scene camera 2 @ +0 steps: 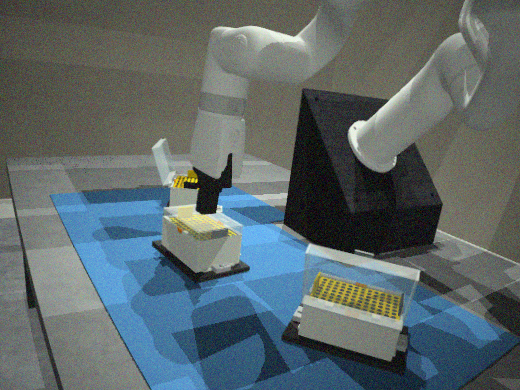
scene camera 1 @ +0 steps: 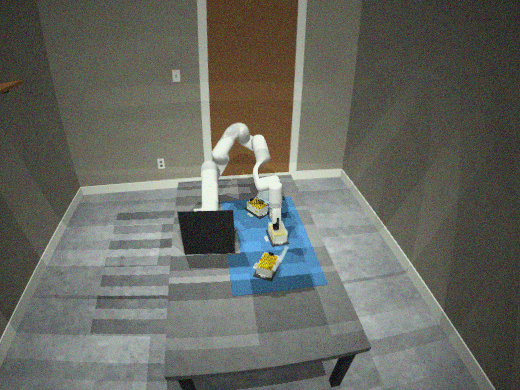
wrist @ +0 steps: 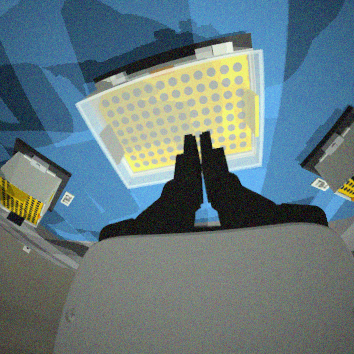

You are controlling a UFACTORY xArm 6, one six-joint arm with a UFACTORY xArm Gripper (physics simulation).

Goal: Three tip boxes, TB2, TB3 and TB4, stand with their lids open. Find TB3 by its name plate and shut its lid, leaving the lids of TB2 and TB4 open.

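Frame: origin at the arm's base, x left, y back, z up, level; centimetres.
Seen in the pictures: gripper, fingertip midpoint: (scene camera 2: 205,212) (scene camera 1: 275,229) (wrist: 199,149); arm's base at its link origin: (scene camera 2: 371,147) (scene camera 1: 210,215).
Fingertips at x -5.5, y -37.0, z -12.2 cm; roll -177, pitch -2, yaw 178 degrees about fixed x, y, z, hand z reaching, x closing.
Offsets run from my fingertips to a thing's top centre. "spot": to the spot under its first point. Level surfaces: height alone.
The middle tip box @[dy -0.4, dx +1.3, dz +0.1 cm] (scene camera 1: 278,238) (scene camera 2: 181,248) has its clear lid (scene camera 2: 231,223) (wrist: 260,82) lying over the yellow rack, seemingly down. My gripper (scene camera 1: 276,228) (scene camera 2: 207,211) (wrist: 199,149) is shut and empty, its tips at the lid's top on the robot-base side; contact cannot be told. The middle box's name plate is not readable. One outer box @[dy +4.6, dx +30.0, dz -1.1 cm] (scene camera 1: 257,208) (scene camera 2: 350,327) (wrist: 30,170) has its clear lid standing open. The other outer box @[dy +12.0, dx -22.4, dz -1.1 cm] (scene camera 1: 266,266) (scene camera 2: 183,196) (wrist: 339,159) has its lid open in both scene views. Their plates @[spot: dy +9.3, dx +27.2, dz -7.5 cm] (wrist: 66,198) @[spot: dy +16.5, dx -19.1, dz -7.5 cm] (wrist: 320,184) are too blurred to read surely.
The boxes stand on a blue mat @[dz -7.7 cm] (scene camera 1: 305,277) (scene camera 2: 145,320) on a grey table @[dz -8.0 cm] (scene camera 1: 215,320). A black pedestal (scene camera 1: 207,232) (scene camera 2: 360,210) stands beside the mat at the arm's base. The two open lids rise above their boxes on either side of the gripper.
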